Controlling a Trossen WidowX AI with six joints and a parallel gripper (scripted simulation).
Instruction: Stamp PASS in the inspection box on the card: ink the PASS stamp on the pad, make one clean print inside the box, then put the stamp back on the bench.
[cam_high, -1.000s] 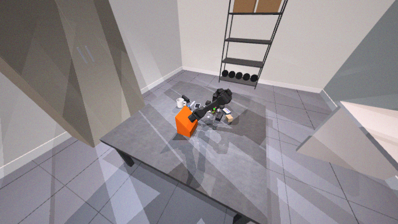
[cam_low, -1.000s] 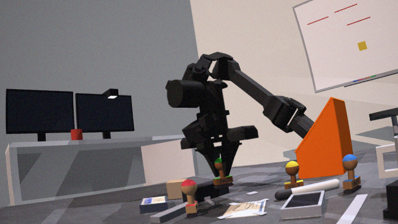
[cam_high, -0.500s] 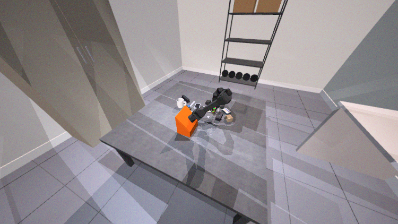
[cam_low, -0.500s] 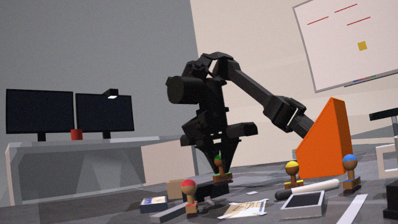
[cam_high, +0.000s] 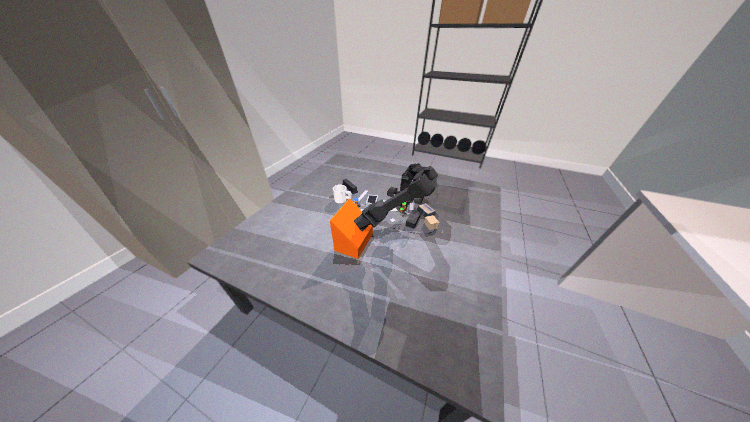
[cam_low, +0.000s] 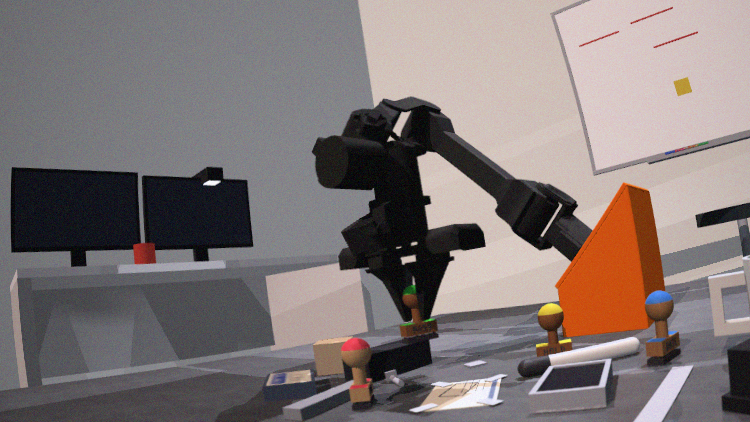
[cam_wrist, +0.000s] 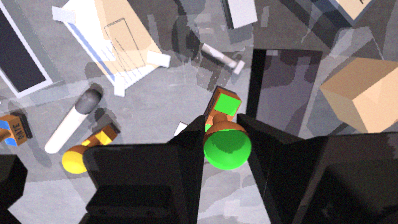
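My gripper tip is 230 mm to the right of the ink pad, 60 mm above it and 40 mm short of it. Also, from my gripper tip: black block 70 mm to the right, 50 mm below; then green-topped pass stamp right at my gripper tip; then red-topped stamp 120 mm ahead, 50 mm below, 40 mm to the left.
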